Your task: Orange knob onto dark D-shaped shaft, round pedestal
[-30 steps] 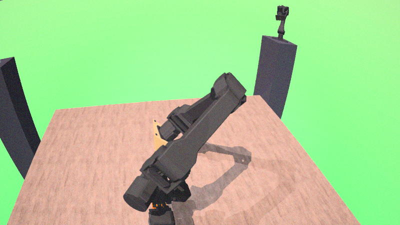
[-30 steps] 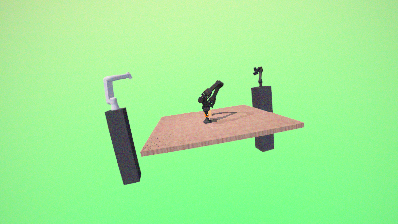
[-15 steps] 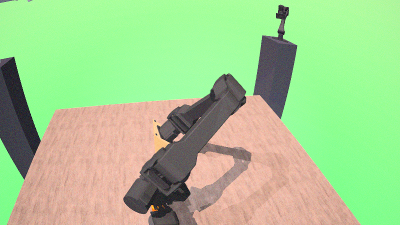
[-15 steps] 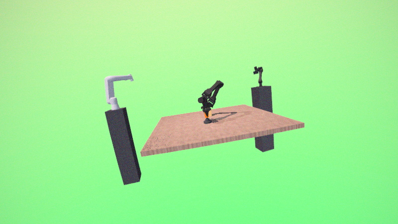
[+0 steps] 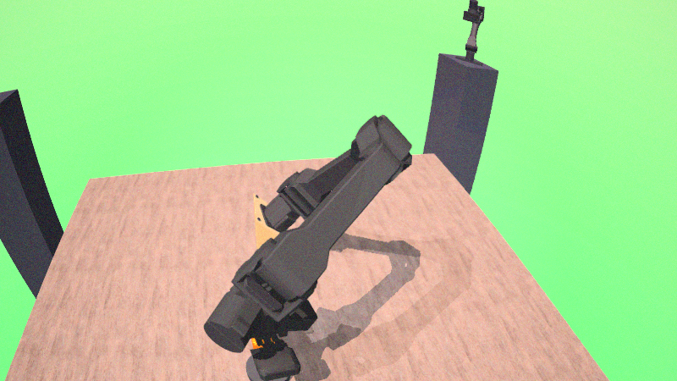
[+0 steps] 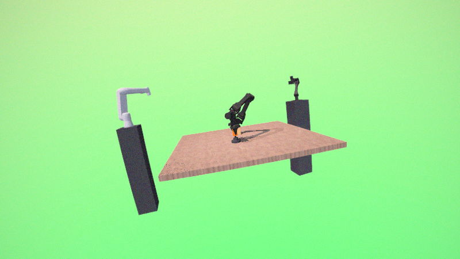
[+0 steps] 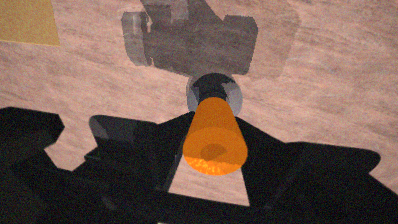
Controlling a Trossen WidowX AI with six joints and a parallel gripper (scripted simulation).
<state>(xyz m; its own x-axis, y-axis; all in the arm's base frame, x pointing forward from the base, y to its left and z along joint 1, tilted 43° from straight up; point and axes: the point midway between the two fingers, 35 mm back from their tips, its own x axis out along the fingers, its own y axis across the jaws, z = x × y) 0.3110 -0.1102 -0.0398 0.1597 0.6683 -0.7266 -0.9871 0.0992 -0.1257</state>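
Now: gripper tip 2 cm below the orange knob. Also, from my gripper tip: dark round pedestal (4 cm below).
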